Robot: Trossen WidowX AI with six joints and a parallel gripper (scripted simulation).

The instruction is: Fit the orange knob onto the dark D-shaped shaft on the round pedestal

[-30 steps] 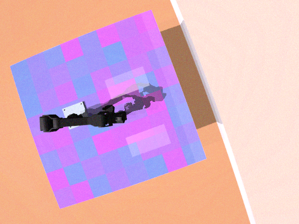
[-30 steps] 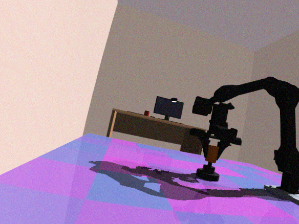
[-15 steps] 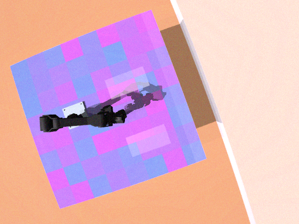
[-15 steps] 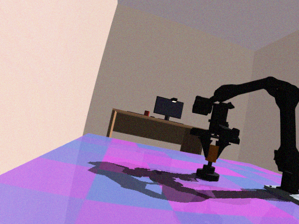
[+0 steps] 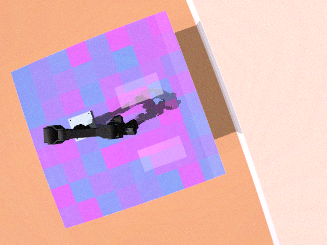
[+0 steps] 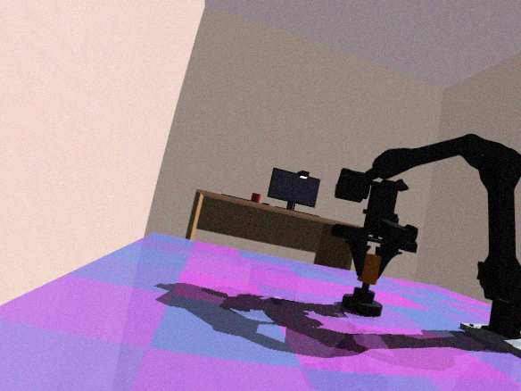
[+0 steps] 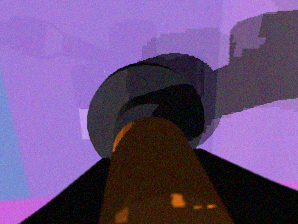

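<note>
Now: the orange knob 20 mm above my gripper tip. Also, from my gripper tip: round pedestal: 40 mm below.
</note>
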